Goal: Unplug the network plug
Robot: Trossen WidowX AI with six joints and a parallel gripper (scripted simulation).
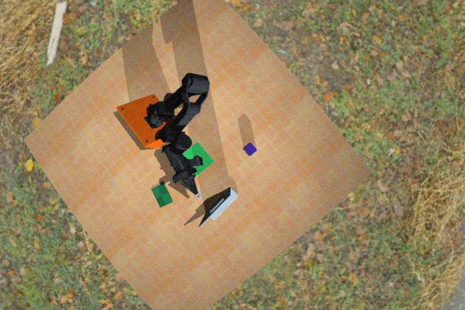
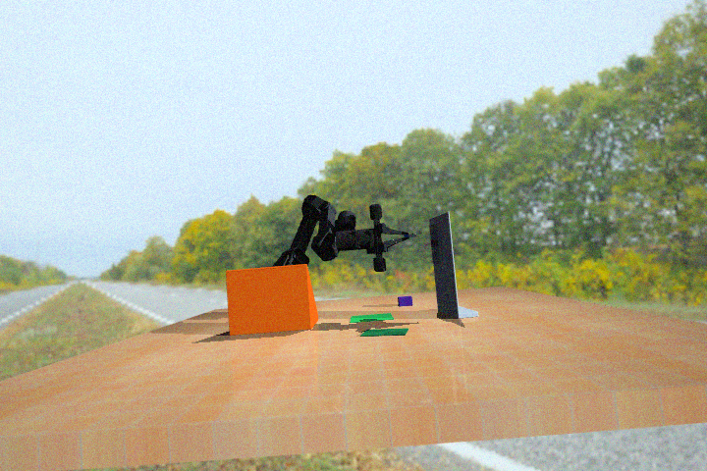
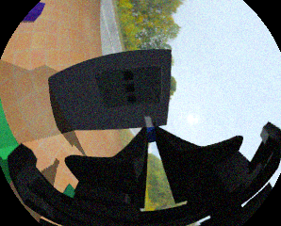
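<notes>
The bright green marked square lies 12 cm behind my gripper tip, 5 cm to the left of it and 22 cm below it. Also, from my gripper tip: upright panel 10 cm ahead, 3 cm to the left, 10 cm below; purple cube 28 cm to the left, 21 cm below; network plug 1 cm ahead.
</notes>
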